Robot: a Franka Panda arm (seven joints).
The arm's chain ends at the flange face. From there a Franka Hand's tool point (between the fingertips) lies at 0.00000 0.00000 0.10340 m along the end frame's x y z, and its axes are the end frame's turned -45 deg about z.
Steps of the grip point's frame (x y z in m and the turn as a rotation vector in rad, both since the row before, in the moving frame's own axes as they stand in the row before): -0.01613 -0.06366 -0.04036 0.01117 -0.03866 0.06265; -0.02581 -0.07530 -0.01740 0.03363 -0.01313 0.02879; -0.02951 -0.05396 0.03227 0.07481 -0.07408 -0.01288; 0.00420 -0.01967 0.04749 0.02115 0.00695 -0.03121; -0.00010 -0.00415 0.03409 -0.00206 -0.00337 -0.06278
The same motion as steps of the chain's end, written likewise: -0.05272 -0.03550 -0.04028 -0.01944 -0.03524 0.06265; -0.06810 -0.03345 -0.01733 0.01450 -0.03306 0.02879; -0.04816 -0.01731 0.03284 0.00052 -0.10528 -0.01288; -0.00987 -0.01484 0.04752 0.01987 -0.01004 -0.03121; -0.00292 -0.00326 0.03409 -0.00384 -0.00093 -0.06278
